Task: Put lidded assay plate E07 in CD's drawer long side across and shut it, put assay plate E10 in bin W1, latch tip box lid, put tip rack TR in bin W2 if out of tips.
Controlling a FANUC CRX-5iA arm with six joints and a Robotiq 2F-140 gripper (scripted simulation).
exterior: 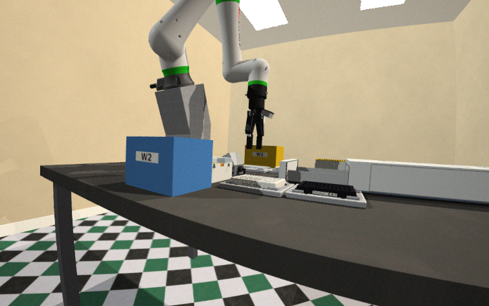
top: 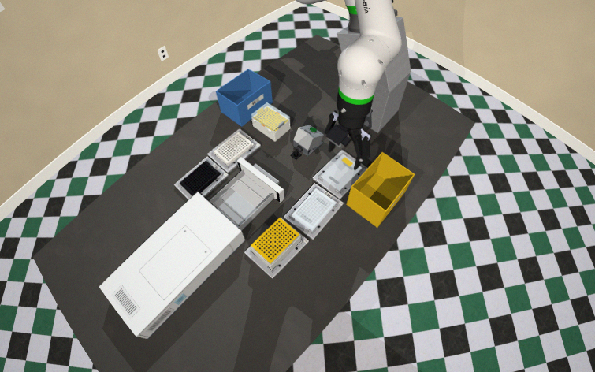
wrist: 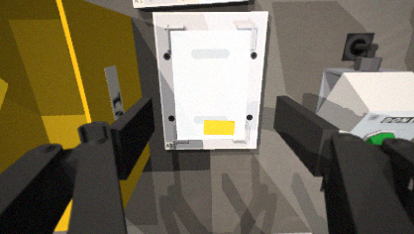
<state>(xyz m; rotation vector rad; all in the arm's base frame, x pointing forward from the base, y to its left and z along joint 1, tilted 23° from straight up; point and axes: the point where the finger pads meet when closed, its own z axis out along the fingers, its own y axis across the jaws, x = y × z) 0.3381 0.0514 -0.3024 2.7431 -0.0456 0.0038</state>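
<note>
The lid is 110 mm below my hand. From my hand the other things lie so: yellow bin W1: 150 mm to the left, 80 mm below; DONE key box: 170 mm to the right, 70 mm below, 30 mm behind; nest N3: 170 mm ahead, 120 mm below, 20 mm to the left.
</note>
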